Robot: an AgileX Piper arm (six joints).
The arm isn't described. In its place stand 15 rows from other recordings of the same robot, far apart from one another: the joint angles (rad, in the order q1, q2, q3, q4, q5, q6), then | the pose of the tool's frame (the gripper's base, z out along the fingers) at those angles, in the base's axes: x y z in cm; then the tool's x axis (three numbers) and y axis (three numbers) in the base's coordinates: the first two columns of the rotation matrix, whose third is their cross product.
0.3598 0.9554 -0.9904 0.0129 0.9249 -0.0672 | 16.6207, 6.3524, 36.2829, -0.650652, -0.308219, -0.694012, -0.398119, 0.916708, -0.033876
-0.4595 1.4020 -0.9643 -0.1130 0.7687 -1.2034 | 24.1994, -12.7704, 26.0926, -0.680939, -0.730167, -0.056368, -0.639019, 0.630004, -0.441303
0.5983 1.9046 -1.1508 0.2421 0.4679 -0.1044 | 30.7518, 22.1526, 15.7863, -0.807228, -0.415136, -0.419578, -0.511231, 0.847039, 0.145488
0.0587 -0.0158 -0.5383 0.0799 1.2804 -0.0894 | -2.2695, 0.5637, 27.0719, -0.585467, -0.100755, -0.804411, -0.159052, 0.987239, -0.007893
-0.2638 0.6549 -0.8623 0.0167 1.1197 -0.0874 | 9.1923, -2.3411, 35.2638, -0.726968, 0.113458, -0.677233, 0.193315, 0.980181, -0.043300
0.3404 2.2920 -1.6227 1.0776 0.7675 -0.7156 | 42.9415, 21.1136, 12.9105, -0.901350, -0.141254, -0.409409, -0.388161, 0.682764, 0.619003
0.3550 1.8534 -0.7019 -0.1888 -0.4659 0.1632 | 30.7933, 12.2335, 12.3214, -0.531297, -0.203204, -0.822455, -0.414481, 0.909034, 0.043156
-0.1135 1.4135 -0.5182 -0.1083 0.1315 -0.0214 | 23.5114, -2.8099, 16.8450, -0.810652, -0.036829, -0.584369, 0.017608, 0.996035, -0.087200
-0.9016 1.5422 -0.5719 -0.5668 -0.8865 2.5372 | 20.9076, -20.3306, 21.9899, 0.408063, 0.707064, 0.577534, -0.209519, -0.543186, 0.813051
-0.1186 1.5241 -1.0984 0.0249 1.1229 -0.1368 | 27.7438, -3.1003, 25.3935, -0.993760, -0.008123, -0.111239, -0.009113, 0.999923, 0.008393
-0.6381 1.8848 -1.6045 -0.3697 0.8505 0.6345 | 32.3384, -27.0588, 27.9015, -0.371640, 0.724760, -0.580178, 0.894035, 0.447800, -0.013292
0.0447 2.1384 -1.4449 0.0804 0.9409 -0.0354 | 40.4583, 2.4009, 12.4760, -0.999169, -0.032679, -0.024356, -0.034206, 0.997287, 0.065177
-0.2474 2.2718 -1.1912 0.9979 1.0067 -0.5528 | 36.3484, -2.5154, 5.2283, -0.915509, 0.332048, 0.227129, 0.393276, 0.619804, 0.679100
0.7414 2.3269 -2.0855 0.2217 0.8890 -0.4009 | 37.2342, 36.2004, 20.8252, -0.423887, -0.731328, -0.534302, -0.868141, 0.496227, 0.009525
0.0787 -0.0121 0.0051 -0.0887 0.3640 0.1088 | 5.2481, 0.1260, 17.9542, -0.265613, 0.005002, -0.964067, -0.041406, 0.999005, 0.016591
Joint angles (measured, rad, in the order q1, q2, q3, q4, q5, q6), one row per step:
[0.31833 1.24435 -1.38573 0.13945 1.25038 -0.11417]
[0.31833 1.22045 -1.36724 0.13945 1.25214 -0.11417]
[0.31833 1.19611 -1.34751 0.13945 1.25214 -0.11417]
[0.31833 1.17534 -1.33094 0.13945 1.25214 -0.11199]
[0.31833 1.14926 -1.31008 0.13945 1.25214 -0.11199]
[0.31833 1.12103 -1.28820 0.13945 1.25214 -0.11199]
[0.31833 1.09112 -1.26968 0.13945 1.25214 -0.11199]
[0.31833 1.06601 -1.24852 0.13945 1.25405 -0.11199]
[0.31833 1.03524 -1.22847 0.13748 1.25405 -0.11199]
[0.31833 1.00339 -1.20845 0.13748 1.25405 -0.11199]
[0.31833 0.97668 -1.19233 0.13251 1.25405 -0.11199]
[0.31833 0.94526 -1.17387 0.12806 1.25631 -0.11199]
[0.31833 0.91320 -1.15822 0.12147 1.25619 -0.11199]
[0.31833 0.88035 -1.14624 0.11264 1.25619 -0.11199]
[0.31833 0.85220 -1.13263 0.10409 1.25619 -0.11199]
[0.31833 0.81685 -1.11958 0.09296 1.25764 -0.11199]
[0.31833 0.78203 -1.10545 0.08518 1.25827 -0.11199]
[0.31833 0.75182 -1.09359 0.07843 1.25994 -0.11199]
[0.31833 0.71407 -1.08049 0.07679 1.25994 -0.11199]
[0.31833 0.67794 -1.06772 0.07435 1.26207 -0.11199]
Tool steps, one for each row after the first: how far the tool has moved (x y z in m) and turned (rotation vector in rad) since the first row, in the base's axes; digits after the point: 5 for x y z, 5 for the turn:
[-0.00648 -0.00213 0.00010 0.00109 -0.00350 0.00024]
[-0.01292 -0.00425 -0.00014 0.00254 -0.00788 0.00024]
[-0.01838 -0.00605 -0.00040 0.00485 -0.01124 -0.00160]
[-0.02521 -0.00830 -0.00091 0.00649 -0.01619 -0.00159]
[-0.03256 -0.01072 -0.00146 0.00848 -0.02222 -0.00159]
[-0.04034 -0.01329 -0.00096 0.01205 -0.03304 -0.00158]
[-0.04689 -0.01544 -0.00242 0.01263 -0.03501 -0.00132]
[-0.05471 -0.01819 -0.00266 0.01419 -0.04579 -0.00182]
[-0.06279 -0.02086 -0.00295 0.01790 -0.05702 -0.00182]
[-0.06938 -0.02347 -0.00326 0.01667 -0.06858 -0.00314]
[-0.07727 -0.02647 -0.00382 0.01590 -0.08013 -0.00410]
[-0.08510 -0.02964 -0.00363 0.01510 -0.09780 -0.00604]
[-0.09313 -0.03309 -0.00258 0.01365 -0.12025 -0.00877]
[-0.09983 -0.03607 -0.00285 0.01050 -0.13659 -0.01148]
[-0.10841 -0.03990 -0.00241 0.00702 -0.15969 -0.01512]
[-0.11678 -0.04337 -0.00257 0.00640 -0.18101 -0.01798]
[-0.12406 -0.04638 -0.00289 0.00564 -0.19882 -0.02048]
[-0.13324 -0.04955 -0.00296 0.01211 -0.22263 -0.02175]
[-0.14202 -0.05266 -0.00356 0.01672 -0.24346 -0.02308]

